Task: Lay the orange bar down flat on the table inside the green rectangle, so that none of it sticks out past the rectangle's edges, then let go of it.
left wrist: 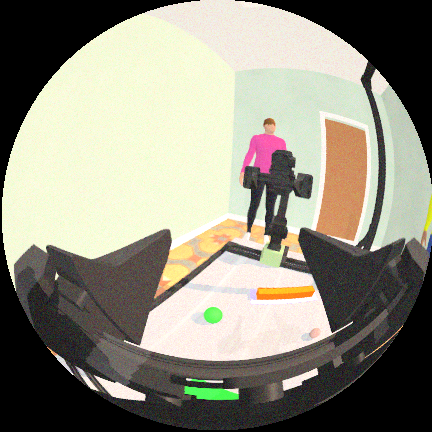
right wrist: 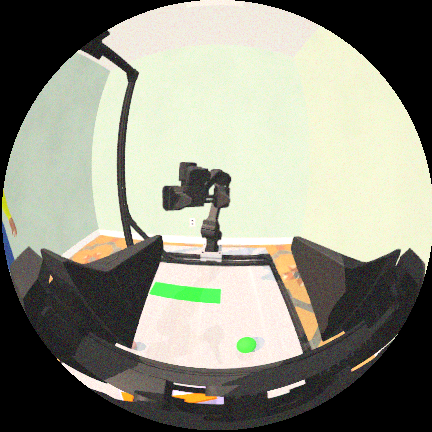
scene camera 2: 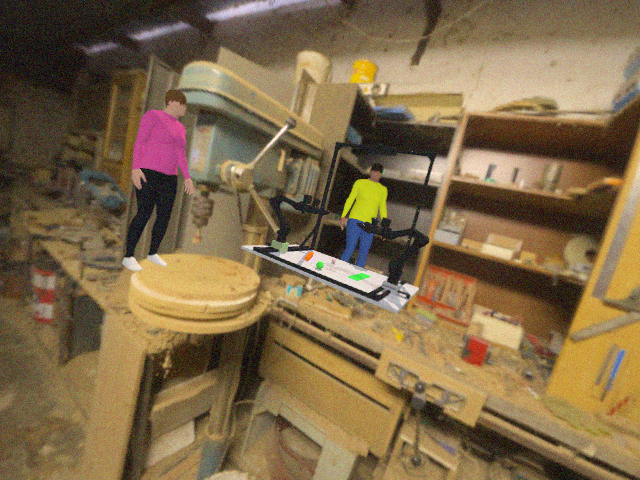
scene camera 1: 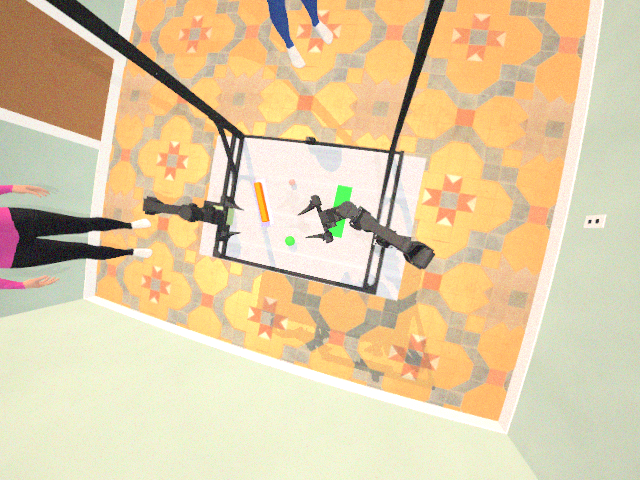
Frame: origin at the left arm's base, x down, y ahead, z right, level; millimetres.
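Seen in the pictures: left gripper, fingertip midpoint: (left wrist: 237,235) (right wrist: 211,200) (scene camera 2: 357,223) (scene camera 1: 301,226); right gripper, fingertip midpoint: (left wrist: 272,180) (right wrist: 229,243) (scene camera 2: 327,212) (scene camera 1: 242,221); left arm's base, origin of the base link: (right wrist: 211,248) (scene camera 2: 392,282); right arm's base, origin of the base link: (left wrist: 273,246) (scene camera 2: 280,241).
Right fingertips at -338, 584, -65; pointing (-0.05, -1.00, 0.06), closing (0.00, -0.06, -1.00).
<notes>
Pixels of each thing's middle, then the offset from my right fingertips to it, as dx, dy, dz.
- orange bar, body centre: (right wrist: 167,400) (left wrist: 286,292) (scene camera 1: 261,202) (scene camera 2: 309,256) +385, +127, +106
- green ball, body centre: (right wrist: 245,344) (left wrist: 212,314) (scene camera 1: 290,241) (scene camera 2: 319,265) +374, -91, -71
- small pink object, body centre: (left wrist: 314,332) (scene camera 1: 292,182) +384, -28, +249
The orange bar (scene camera 1: 262,202) (scene camera 2: 308,256) (left wrist: 285,293) (right wrist: 196,398) lies on the table left of centre in scene camera 1, apart from the green rectangle (scene camera 1: 343,195) (scene camera 2: 359,277) (left wrist: 212,393) (right wrist: 186,293), which is right of centre. My left gripper (scene camera 1: 303,225) (left wrist: 237,235) is open and empty, raised above the table between bar and rectangle; its arm hides the middle of the rectangle in scene camera 1. My right gripper (scene camera 1: 240,221) is open and empty, above the table's left end, left of the bar in scene camera 1.
A green ball (scene camera 1: 290,240) (scene camera 2: 320,265) (left wrist: 213,315) (right wrist: 246,345) lies between bar and rectangle, toward the lower edge in scene camera 1. A small pink object (scene camera 1: 292,182) (left wrist: 314,332) lies higher up there. A black frame (scene camera 1: 294,272) borders the table, with posts rising from it.
</notes>
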